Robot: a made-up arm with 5 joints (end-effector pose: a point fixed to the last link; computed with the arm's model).
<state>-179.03 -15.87 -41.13 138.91 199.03</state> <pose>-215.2 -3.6 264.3 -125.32 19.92 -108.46</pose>
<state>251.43 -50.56 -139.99 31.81 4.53</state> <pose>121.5 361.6 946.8 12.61 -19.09 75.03</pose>
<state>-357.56 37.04 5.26 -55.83 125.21</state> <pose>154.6 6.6 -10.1 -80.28 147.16 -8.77</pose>
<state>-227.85 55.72 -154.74 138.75 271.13</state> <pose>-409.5 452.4 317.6 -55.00 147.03 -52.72</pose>
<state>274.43 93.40 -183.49 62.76 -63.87</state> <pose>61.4 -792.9 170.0 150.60 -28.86 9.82</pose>
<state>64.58 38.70 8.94 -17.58 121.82</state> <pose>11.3 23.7 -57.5 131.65 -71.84 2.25</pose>
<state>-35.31 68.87 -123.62 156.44 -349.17</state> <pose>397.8 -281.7 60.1 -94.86 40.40 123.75</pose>
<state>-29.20 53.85 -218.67 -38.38 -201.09</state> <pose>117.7 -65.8 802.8 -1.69 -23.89 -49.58</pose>
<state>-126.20 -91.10 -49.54 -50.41 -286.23</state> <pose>141.0 192.6 714.8 2.38 13.50 127.10</pose>
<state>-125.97 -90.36 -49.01 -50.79 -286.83</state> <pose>134.5 185.3 716.5 2.09 12.41 126.80</pose>
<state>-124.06 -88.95 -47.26 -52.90 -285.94</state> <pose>116.2 171.9 715.5 1.79 11.26 129.67</pose>
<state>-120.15 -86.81 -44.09 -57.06 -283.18</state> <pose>87.3 150.3 709.0 1.51 10.10 136.40</pose>
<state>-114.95 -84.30 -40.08 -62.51 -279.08</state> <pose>57.1 122.7 696.0 1.27 9.09 145.74</pose>
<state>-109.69 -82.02 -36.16 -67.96 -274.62</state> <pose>34.4 96.1 679.2 1.12 8.46 155.49</pose>
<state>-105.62 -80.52 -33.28 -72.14 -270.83</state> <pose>21.8 78.1 664.2 1.10 8.49 163.35</pose>
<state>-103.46 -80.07 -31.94 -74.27 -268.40</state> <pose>17.3 72.1 656.1 1.21 9.18 167.90</pose>
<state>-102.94 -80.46 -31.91 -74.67 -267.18</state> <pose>17.4 75.8 654.7 1.44 10.37 169.58</pose>
